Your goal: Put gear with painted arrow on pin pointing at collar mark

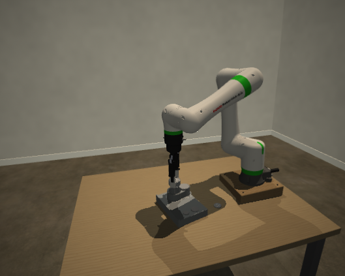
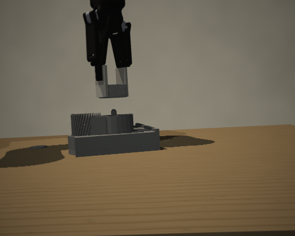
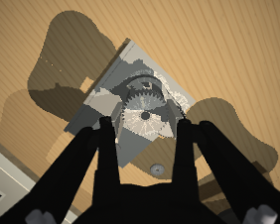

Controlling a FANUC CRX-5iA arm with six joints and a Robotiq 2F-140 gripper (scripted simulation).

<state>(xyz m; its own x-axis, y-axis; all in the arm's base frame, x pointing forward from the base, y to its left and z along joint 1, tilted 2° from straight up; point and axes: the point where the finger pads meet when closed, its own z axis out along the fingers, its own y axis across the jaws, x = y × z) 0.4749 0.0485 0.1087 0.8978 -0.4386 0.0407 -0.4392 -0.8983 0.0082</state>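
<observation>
My hand is 20 mm above the gear.
</observation>
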